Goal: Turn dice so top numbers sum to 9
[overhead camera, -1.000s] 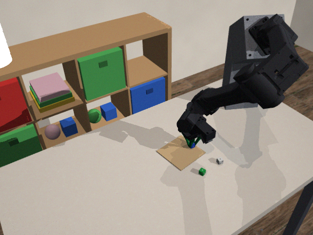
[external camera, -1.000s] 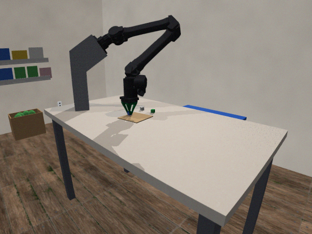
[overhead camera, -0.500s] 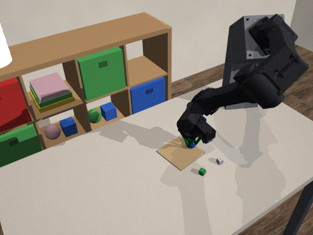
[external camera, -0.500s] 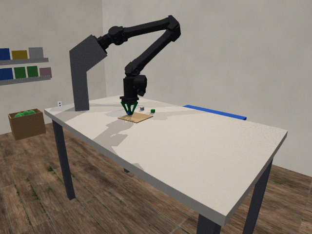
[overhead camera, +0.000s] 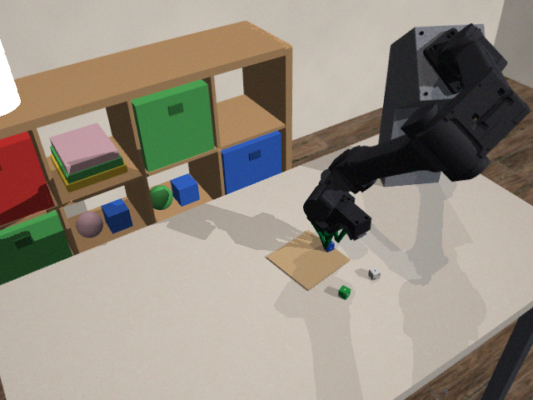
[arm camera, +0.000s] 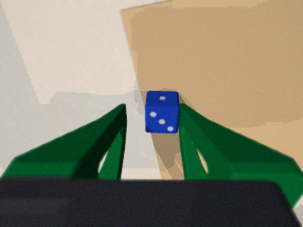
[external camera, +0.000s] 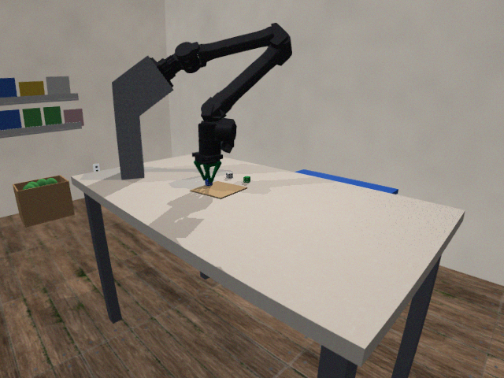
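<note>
The blue die is 10 mm below my hand and 10 mm ahead of it. Also, from my hand: tan mat 60 mm ahead, 20 mm below; then green die 140 mm to the left, 50 mm ahead, 20 mm below; then white die 120 mm to the left, 40 mm behind, 20 mm below.
</note>
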